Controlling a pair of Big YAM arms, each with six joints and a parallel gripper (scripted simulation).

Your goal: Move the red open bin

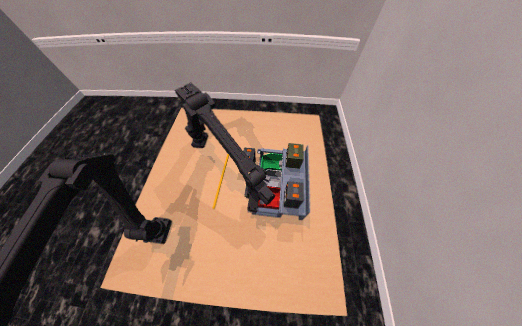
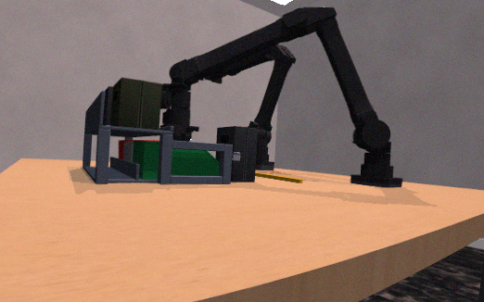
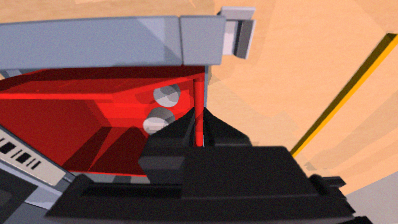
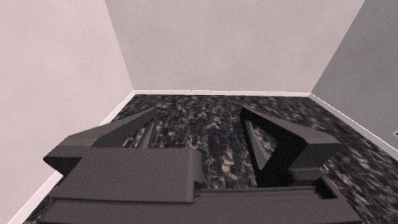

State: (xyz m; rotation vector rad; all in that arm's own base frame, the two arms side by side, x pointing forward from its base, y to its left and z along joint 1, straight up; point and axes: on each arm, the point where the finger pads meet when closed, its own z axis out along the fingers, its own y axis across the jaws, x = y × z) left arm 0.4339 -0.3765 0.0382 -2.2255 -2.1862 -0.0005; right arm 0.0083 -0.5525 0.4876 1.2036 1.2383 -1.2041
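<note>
My left hand is 110 mm to the right of the grey bin and 80 mm short of it. The rest, counted from my left hand: black box (210 mm to the left, 80 mm behind, 20 mm above); grey shelf (110 mm to the left, 110 mm ahead, 20 mm above); green bin (220 mm to the left, 80 mm ahead).
</note>
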